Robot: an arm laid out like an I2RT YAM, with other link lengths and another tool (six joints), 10 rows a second.
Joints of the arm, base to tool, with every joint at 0 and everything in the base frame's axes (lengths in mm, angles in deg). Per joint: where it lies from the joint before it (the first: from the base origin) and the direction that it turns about. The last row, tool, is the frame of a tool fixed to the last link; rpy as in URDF.
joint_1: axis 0 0 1 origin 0.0 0.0 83.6
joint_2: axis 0 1 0 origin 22.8 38.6 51.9
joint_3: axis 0 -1 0 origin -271.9 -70.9 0.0
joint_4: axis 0 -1 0 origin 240.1 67.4 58.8
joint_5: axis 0 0 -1 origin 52.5 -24.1 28.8
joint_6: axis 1 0 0 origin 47.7 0.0 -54.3
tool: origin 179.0 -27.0 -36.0 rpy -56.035 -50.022 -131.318
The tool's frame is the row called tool.
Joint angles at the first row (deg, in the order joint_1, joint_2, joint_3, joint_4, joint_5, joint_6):
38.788 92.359 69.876 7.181 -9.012 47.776
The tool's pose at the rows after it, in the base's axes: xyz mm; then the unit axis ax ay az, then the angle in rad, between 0 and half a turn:
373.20, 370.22, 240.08, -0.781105, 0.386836, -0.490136, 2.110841
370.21, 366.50, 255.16, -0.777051, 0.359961, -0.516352, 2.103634
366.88, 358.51, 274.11, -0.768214, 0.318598, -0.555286, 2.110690
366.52, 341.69, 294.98, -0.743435, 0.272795, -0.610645, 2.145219
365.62, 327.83, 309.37, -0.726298, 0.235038, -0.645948, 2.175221
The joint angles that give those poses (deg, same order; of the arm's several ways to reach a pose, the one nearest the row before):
39.175 91.046 69.798 7.126 -8.385 46.168
39.616 89.162 70.285 5.986 -7.761 42.860
40.235 86.627 71.089 3.882 -6.371 37.586
41.020 83.211 70.951 2.406 -2.790 30.744
41.133 80.712 70.853 1.108 -1.109 25.362

